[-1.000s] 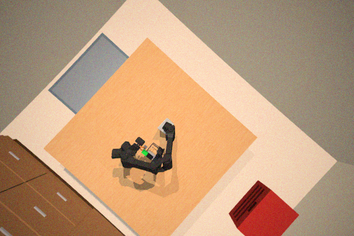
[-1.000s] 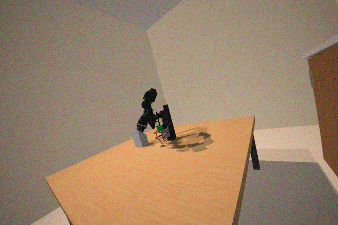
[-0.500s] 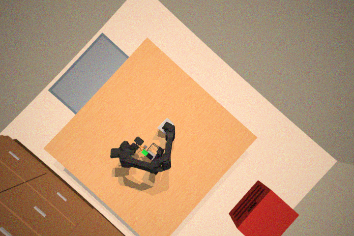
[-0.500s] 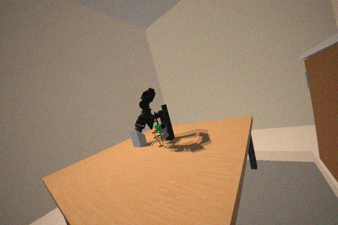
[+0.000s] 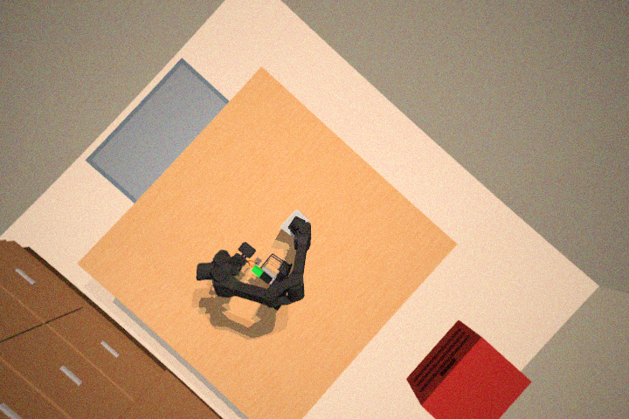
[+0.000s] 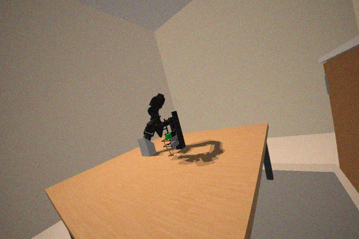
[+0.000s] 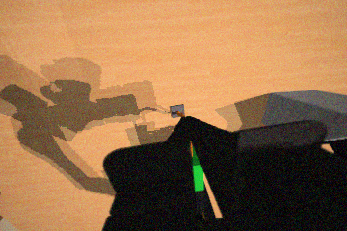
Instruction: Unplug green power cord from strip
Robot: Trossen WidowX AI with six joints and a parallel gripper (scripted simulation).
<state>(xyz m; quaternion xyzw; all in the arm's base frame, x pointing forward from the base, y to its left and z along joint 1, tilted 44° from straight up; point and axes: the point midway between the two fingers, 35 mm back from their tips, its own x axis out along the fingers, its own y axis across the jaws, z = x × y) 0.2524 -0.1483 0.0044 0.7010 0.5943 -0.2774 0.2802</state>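
The green plug is 10 cm to the left of my gripper tip and 1 cm below it.
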